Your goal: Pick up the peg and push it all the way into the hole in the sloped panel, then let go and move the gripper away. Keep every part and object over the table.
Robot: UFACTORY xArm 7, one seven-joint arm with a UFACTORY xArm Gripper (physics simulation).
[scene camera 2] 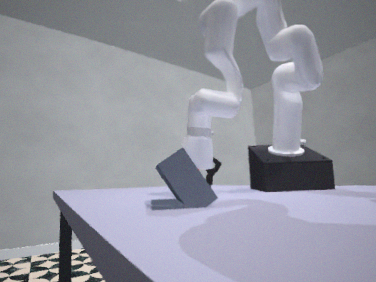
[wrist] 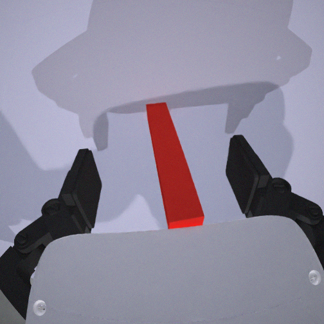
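Where they show: arm's base, origin of the base link: (scene camera 2: 285, 151).
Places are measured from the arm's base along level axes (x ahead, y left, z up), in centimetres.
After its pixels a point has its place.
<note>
The red peg (wrist: 176, 167) is a long square bar in the wrist view. It lies between the spread fingers, its bright near end close to the gripper's palm and its far end looking narrower. I cannot tell whether it is flat or tilted. My gripper (wrist: 162, 160) (scene camera 2: 208, 180) is open, with visible space between the peg and each finger. In the scene view it is low over the table behind the sloped panel (scene camera 2: 186, 179) @(x 50.7, y 19.5, z -8.7 cm), which partly hides it. The panel is a blue-grey slab leaning on a flat foot. Its hole does not show.
The pale lilac table (scene camera 2: 125, 227) @(x 62.8, y 29.0, z -13.7 cm) has its left edge and a dark leg (scene camera 2: 65, 247) in the scene view. The arm's black base box (scene camera 2: 292, 175) @(x 7.7, y 7.9, z -8.8 cm) stands at the back right. Shadows of the arm and gripper fall on the table.
</note>
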